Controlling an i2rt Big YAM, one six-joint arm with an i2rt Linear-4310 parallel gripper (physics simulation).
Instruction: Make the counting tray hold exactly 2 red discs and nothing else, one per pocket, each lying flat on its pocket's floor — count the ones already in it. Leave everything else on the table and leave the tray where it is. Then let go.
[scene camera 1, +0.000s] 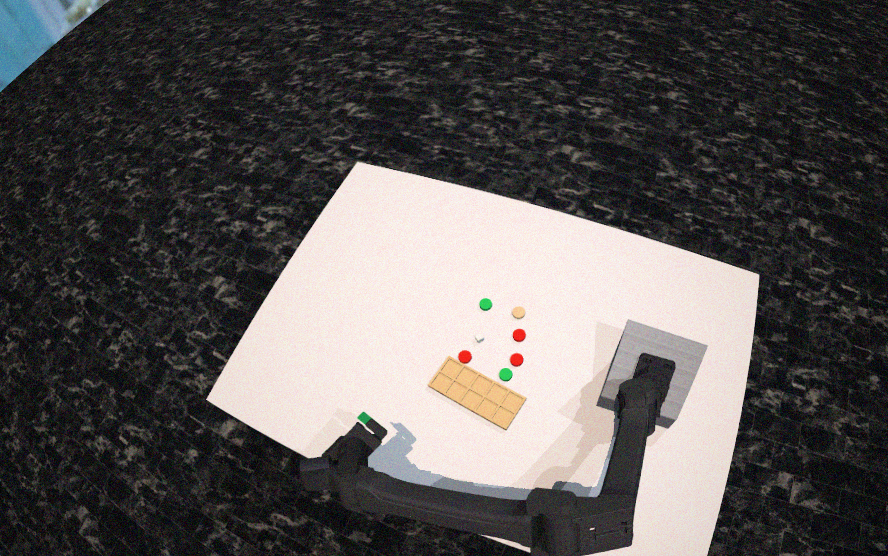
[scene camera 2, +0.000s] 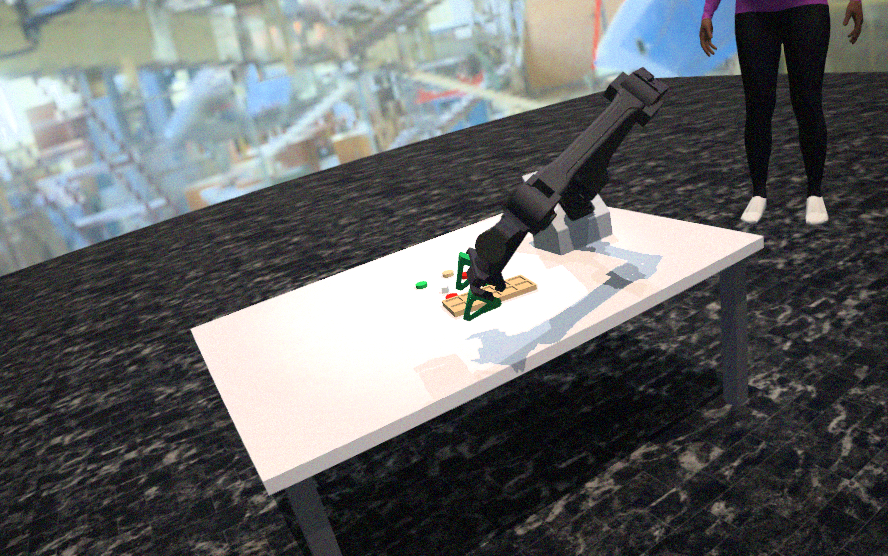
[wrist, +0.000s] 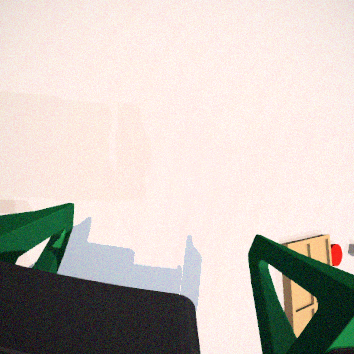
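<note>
The tan counting tray (scene camera 1: 477, 392) (scene camera 2: 522, 285) (wrist: 300, 246) has two rows of pockets, and no disc shows in them in scene camera 1. One red disc (scene camera 1: 464, 356) (scene camera 2: 451, 296) (wrist: 336, 254) lies just outside the tray's left end. Two more red discs, one (scene camera 1: 516, 359) nearer the tray and one (scene camera 1: 519, 335) farther off, lie beyond its long side. My gripper (scene camera 1: 370, 424) (scene camera 2: 464, 303) (wrist: 165, 230) is open and empty. It hangs above the table, left of the tray in scene camera 1.
A green disc (scene camera 1: 505, 374) lies close to the tray's far long side. Another green disc (scene camera 1: 485, 304) (scene camera 2: 421, 284), a tan disc (scene camera 1: 518, 312) (scene camera 2: 447, 273) and a small whitish piece (scene camera 1: 479, 338) (scene camera 2: 444, 288) (wrist: 351, 249) lie farther back. The arm's grey base (scene camera 1: 616, 366) stands at the right.
</note>
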